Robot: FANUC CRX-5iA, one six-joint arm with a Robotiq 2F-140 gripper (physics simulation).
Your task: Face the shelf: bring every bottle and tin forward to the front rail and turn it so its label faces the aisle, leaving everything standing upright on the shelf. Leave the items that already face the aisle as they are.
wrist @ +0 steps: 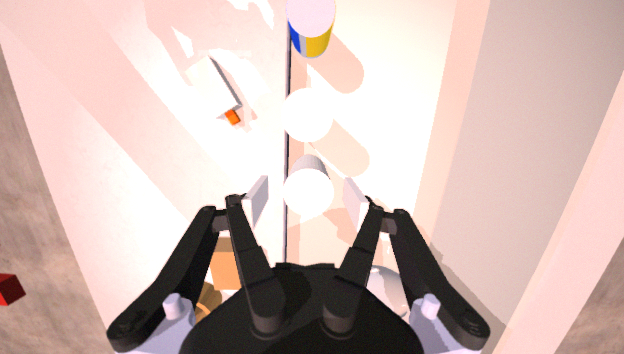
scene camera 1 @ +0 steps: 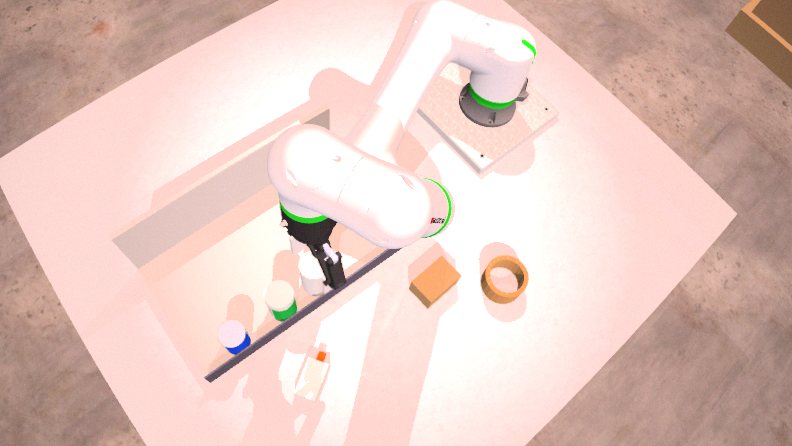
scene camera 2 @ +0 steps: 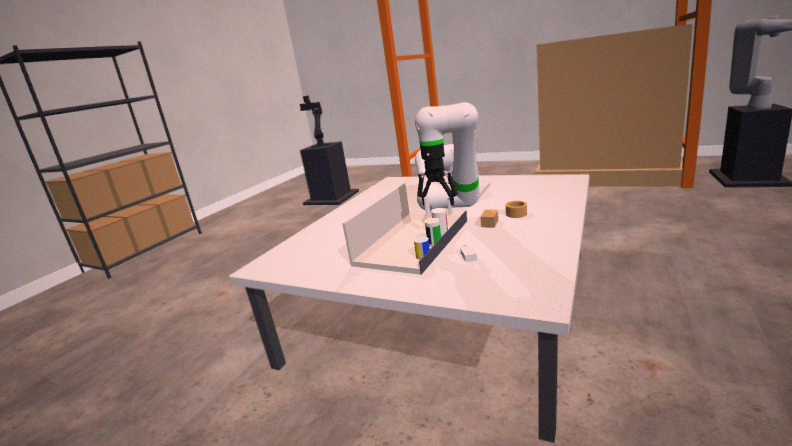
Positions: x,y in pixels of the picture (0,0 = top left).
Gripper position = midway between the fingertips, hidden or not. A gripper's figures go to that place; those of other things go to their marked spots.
My gripper (scene camera 1: 314,268): 1.09 m from the lens. A blue and yellow tin (scene camera 1: 232,334) is 1.10 m from the lens. A tan box (scene camera 1: 436,280): 1.17 m from the lens. A white tin (scene camera 1: 311,274): 1.08 m from the lens.
